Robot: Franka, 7 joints.
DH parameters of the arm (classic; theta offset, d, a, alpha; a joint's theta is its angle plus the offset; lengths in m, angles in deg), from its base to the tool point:
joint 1: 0 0.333 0 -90
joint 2: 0 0 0 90
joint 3: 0 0.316 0.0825 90
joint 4: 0 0 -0.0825 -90
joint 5: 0 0.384 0 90
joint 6: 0 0 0.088 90
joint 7: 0 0.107 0 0
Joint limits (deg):
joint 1: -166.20..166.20
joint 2: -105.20..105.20
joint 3: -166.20..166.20
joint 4: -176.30..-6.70
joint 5: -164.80..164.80
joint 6: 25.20..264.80
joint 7: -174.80..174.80
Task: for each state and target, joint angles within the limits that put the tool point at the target. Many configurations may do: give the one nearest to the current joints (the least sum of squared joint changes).
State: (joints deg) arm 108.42 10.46 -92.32 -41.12 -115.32 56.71 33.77
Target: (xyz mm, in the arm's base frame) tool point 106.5 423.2 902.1
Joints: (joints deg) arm 117.29 36.99 -80.44 -49.27 -110.82 41.38 33.77
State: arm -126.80 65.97 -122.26 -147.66 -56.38 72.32 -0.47
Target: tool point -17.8 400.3 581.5
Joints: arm -143.47 41.71 -123.06 -130.43 -62.59 88.16 -0.47
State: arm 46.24 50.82 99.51 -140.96 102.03 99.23 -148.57
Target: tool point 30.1 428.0 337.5
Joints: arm -8.32 52.49 77.88 -147.48 97.33 85.61 -148.57
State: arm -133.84 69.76 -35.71 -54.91 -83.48 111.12 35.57
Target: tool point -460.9 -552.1 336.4
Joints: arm -104.60 46.44 -23.64 -77.11 -74.22 90.41 35.57
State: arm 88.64 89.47 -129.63 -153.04 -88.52 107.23 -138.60
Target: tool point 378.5 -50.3 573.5
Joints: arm 90.51 88.46 -114.12 -144.38 -89.80 112.01 -138.60
